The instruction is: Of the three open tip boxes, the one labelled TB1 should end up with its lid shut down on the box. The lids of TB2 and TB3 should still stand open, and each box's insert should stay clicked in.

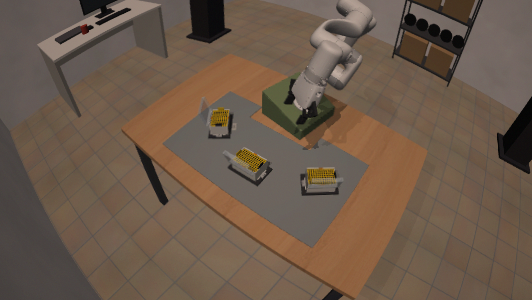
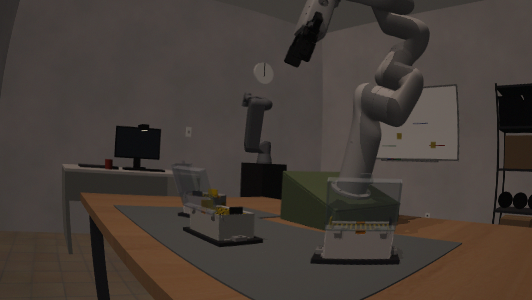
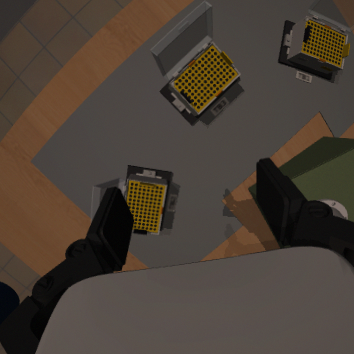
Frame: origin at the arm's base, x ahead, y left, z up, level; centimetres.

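Seen in the pictures: gripper, fingertip midpoint: (image 1: 293, 113) (image 2: 295, 62) (image 3: 189, 191).
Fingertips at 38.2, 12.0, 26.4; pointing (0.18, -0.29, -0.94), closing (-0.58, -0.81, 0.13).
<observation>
A point is followed by its place in that frame, as x, y, z.
Three white tip boxes with yellow inserts stand on dark bases on the mat: the far box (image 1: 219, 129) @[33.9, -25.8, -4.8] (image 2: 218, 200) @[26.8, -25.9, -4.1] (image 3: 322, 45), the middle box (image 1: 256, 171) @[45.5, 2.2, -3.5] (image 2: 221, 226) (image 3: 205, 77) @[42.5, -3.3, -3.2] and the right-hand box (image 1: 321, 187) (image 2: 358, 246) @[37.5, 27.8, -5.8] (image 3: 146, 206). Their clear lids stand open: the far lid (image 1: 203, 108) (image 2: 190, 183), the middle lid (image 3: 186, 40) @[49.4, -4.5, 0.5] and the right-hand lid (image 2: 364, 200) @[40.6, 29.8, 2.4]. The inserts sit inside the boxes; whether they are clicked in is too small to tell. I cannot read which is TB1. My gripper (image 1: 295, 112) @[38.2, 12.0, 26.4] (image 2: 294, 61) @[38.2, 12.0, 26.4] (image 3: 189, 191) @[38.2, 12.0, 26.4] is wide open and empty, high above the table.
The grey mat (image 1: 295, 215) @[52.0, 24.3, -9.0] (image 2: 280, 270) @[49.1, 21.4, -8.9] (image 3: 90, 140) @[52.7, 23.2, -8.9] lies on the wooden table (image 1: 395, 165) @[3.6, 54.4, -9.2] (image 3: 30, 130) @[65.5, 31.0, -9.2]. A green block (image 1: 280, 108) @[12.1, -6.7, 1.0] (image 2: 305, 202) @[12.8, -6.1, -2.9] (image 3: 330, 172) @[9.5, -8.2, 1.9] stands at the arm's base, behind the mat. Small plates lie beside the boxes, their print unreadable.
</observation>
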